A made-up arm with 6 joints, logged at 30 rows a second.
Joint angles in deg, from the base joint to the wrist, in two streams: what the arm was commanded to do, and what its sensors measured. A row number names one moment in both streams.
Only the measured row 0 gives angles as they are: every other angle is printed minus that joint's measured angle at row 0.
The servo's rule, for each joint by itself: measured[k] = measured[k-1] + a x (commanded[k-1-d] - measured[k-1]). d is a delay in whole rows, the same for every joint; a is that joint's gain. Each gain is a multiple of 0.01, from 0.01 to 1. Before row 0 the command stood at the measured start. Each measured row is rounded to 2 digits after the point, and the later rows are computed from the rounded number. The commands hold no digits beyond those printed.
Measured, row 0:
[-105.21 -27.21 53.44 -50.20 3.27 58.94]
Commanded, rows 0 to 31:
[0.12 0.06 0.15 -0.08 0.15 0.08]
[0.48 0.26 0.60 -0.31 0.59 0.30]
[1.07 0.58 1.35 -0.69 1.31 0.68]
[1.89 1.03 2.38 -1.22 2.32 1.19]
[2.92 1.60 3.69 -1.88 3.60 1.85]
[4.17 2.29 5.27 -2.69 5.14 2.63]
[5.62 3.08 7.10 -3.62 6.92 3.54]
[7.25 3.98 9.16 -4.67 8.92 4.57]
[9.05 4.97 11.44 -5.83 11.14 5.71]
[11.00 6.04 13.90 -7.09 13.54 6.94]
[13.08 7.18 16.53 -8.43 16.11 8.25]
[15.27 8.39 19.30 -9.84 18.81 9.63]
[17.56 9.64 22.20 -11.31 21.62 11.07]
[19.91 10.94 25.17 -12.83 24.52 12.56]
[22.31 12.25 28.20 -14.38 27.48 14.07]
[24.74 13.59 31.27 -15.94 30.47 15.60]
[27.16 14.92 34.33 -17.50 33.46 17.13]
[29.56 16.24 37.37 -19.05 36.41 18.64]
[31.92 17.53 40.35 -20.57 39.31 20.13]
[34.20 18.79 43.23 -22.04 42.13 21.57]
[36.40 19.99 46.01 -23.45 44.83 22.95]
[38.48 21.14 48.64 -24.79 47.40 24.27]
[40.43 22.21 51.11 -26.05 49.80 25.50]
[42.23 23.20 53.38 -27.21 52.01 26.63]
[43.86 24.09 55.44 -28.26 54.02 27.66]
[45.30 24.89 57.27 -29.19 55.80 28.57]
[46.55 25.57 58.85 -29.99 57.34 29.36]
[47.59 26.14 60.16 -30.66 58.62 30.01]
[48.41 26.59 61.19 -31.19 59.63 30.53]
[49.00 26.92 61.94 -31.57 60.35 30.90]
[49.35 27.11 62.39 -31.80 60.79 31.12]
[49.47 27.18 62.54 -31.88 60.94 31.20]
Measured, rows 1 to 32:
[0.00 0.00 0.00 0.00 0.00 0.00]
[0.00 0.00 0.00 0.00 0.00 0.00]
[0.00 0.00 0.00 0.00 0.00 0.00]
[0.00 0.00 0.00 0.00 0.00 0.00]
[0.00 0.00 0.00 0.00 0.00 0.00]
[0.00 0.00 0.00 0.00 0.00 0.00]
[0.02 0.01 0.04 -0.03 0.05 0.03]
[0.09 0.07 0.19 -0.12 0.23 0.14]
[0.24 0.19 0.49 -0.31 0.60 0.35]
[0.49 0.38 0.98 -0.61 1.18 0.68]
[0.85 0.66 1.68 -1.03 2.00 1.14]
[1.35 1.03 2.61 -1.58 3.07 1.72]
[1.99 1.50 3.78 -2.25 4.38 2.43]
[2.78 2.07 5.18 -3.05 5.92 3.26]
[3.72 2.74 6.81 -3.97 7.69 4.22]
[4.81 3.50 8.65 -5.00 9.68 5.28]
[6.05 4.35 10.70 -6.13 11.87 6.44]
[7.43 5.28 12.94 -7.35 14.23 7.68]
[8.95 6.28 15.35 -8.66 16.74 9.00]
[10.59 7.35 17.90 -10.04 19.39 10.39]
[12.35 8.48 20.58 -11.47 22.14 11.83]
[14.21 9.66 23.36 -12.95 24.97 13.30]
[16.15 10.87 26.21 -14.45 27.86 14.79]
[18.16 12.11 29.11 -15.97 30.77 16.29]
[20.22 13.36 32.03 -17.49 33.67 17.79]
[22.32 14.61 34.94 -18.99 36.55 19.26]
[24.43 15.85 37.82 -20.46 39.37 20.70]
[26.54 17.07 40.63 -21.89 42.10 22.09]
[28.62 18.25 43.35 -23.26 44.72 23.42]
[30.66 19.39 45.96 -24.56 47.20 24.67]
[32.64 20.47 48.42 -25.78 49.52 25.84]
[34.54 21.49 50.72 -26.91 51.66 26.90]
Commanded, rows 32 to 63:
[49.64 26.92 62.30 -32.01 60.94 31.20]
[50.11 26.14 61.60 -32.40 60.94 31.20]
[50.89 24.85 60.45 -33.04 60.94 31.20]
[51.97 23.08 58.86 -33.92 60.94 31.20]
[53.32 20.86 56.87 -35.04 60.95 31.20]
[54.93 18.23 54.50 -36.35 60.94 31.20]
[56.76 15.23 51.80 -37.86 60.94 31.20]
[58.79 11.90 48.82 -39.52 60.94 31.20]
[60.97 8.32 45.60 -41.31 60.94 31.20]
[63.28 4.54 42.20 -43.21 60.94 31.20]
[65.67 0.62 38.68 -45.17 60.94 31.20]
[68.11 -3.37 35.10 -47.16 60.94 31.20]
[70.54 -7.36 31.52 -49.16 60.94 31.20]
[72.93 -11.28 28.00 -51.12 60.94 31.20]
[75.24 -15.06 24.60 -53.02 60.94 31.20]
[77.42 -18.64 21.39 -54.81 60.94 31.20]
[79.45 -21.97 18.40 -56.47 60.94 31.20]
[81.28 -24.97 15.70 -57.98 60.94 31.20]
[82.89 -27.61 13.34 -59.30 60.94 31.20]
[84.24 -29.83 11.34 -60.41 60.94 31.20]
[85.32 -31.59 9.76 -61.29 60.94 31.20]
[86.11 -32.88 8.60 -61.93 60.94 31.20]
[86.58 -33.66 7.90 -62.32 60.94 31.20]
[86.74 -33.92 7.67 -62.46 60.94 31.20]
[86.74 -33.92 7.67 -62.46 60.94 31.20]
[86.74 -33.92 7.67 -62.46 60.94 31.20]
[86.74 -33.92 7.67 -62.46 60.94 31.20]
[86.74 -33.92 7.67 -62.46 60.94 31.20]
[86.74 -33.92 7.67 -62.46 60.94 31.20]
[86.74 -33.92 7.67 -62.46 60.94 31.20]
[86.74 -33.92 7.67 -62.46 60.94 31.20]
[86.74 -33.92 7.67 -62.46 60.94 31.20]
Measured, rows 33 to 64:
[36.34 22.43 52.83 -27.93 53.59 27.86]
[38.03 23.28 54.74 -28.83 55.30 28.70]
[39.59 24.04 56.42 -29.61 56.77 29.41]
[41.00 24.70 57.86 -30.26 57.99 29.99]
[42.25 25.25 59.04 -30.77 58.94 30.43]
[43.33 25.69 59.95 -31.14 59.62 30.73]
[44.28 25.97 60.56 -31.43 60.07 30.91]
[45.15 26.01 60.83 -31.75 60.37 31.02]
[46.01 25.74 60.73 -32.18 60.56 31.09]
[46.90 25.13 60.24 -32.75 60.69 31.13]
[47.86 24.15 59.36 -33.51 60.78 31.16]
[48.92 22.79 58.10 -34.45 60.83 31.18]
[50.10 21.05 56.46 -35.58 60.87 31.19]
[51.40 18.95 54.47 -36.88 60.89 31.19]
[52.84 16.51 52.16 -38.34 60.91 31.19]
[54.41 13.76 49.57 -39.95 60.92 31.19]
[56.10 10.74 46.74 -41.67 60.93 31.19]
[57.90 7.49 43.71 -43.48 60.93 31.19]
[59.80 4.07 40.54 -45.35 60.93 31.19]
[61.77 0.54 37.28 -47.25 60.93 31.19]
[63.79 -3.05 33.98 -49.15 60.93 31.19]
[65.83 -6.64 30.71 -51.02 60.93 31.19]
[67.87 -10.17 27.51 -52.82 60.93 31.19]
[69.88 -13.57 24.44 -54.52 60.93 31.19]
[71.83 -16.80 21.55 -56.10 60.93 31.19]
[73.69 -19.80 18.90 -57.52 60.93 31.19]
[75.43 -22.51 16.52 -58.76 60.93 31.19]
[77.03 -24.90 14.46 -59.81 60.93 31.19]
[78.46 -26.91 12.75 -60.64 60.93 31.19]
[79.70 -28.52 11.43 -61.24 60.93 31.19]
[80.76 -29.76 10.45 -61.64 60.93 31.19]
[81.66 -30.72 9.73 -61.91 60.93 31.19]

